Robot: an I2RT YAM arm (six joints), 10 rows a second.
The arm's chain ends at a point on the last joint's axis. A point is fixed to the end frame.
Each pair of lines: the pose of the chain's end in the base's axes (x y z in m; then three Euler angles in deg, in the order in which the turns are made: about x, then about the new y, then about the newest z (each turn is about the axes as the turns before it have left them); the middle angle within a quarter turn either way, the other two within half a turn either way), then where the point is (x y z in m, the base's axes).
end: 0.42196 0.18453 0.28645 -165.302 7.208 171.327
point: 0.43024 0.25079 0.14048
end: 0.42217 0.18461 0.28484 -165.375 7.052 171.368
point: 0.43004 0.25070 0.13876
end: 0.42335 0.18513 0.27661 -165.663 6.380 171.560
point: 0.42945 0.25054 0.13014
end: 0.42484 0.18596 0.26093 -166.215 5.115 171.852
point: 0.42759 0.25003 0.11377
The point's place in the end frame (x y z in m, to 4 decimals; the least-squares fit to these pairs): 0.0074 0.0285 0.1578
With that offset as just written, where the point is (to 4 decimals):
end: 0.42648 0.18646 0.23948 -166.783 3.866 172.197
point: 0.4259 0.2491 0.0917
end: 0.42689 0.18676 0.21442 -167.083 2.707 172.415
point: 0.4233 0.2487 0.0664
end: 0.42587 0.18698 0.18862 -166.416 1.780 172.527
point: 0.4197 0.2506 0.0414
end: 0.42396 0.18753 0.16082 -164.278 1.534 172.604
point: 0.4172 0.2566 0.0161
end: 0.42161 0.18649 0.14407 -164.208 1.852 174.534
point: 0.4166 0.2561 -0.0005
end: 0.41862 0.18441 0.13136 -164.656 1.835 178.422
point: 0.4155 0.2535 -0.0135
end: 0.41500 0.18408 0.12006 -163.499 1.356 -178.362
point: 0.4122 0.2564 -0.0232
